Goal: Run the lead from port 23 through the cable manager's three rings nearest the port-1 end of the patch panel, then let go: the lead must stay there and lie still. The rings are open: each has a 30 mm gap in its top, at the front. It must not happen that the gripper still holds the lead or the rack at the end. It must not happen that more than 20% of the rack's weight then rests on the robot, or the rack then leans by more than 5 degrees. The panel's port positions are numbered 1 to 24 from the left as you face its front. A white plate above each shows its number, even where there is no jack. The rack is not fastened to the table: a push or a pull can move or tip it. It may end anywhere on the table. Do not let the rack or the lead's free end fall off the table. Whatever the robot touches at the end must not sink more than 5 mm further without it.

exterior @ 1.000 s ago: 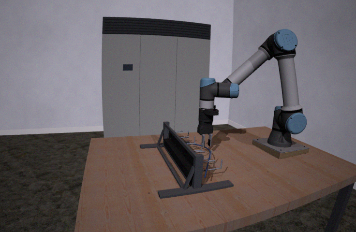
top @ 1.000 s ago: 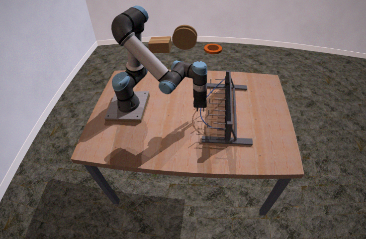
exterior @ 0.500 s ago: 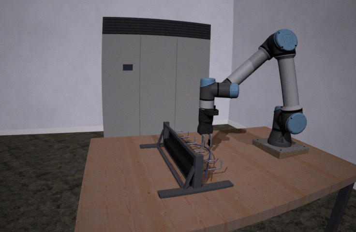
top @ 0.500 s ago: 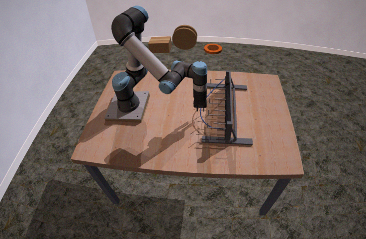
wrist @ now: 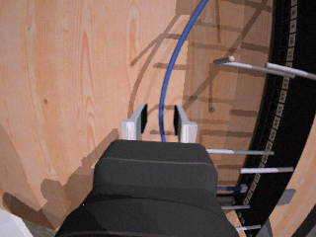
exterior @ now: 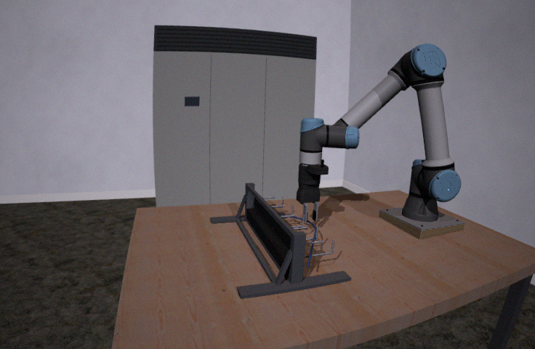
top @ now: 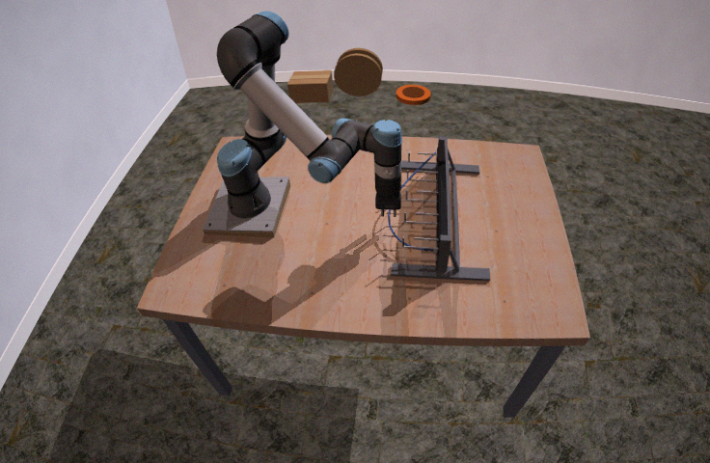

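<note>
The dark rack is 17 cm ahead of my hand and 5 cm to the left of it.
</note>
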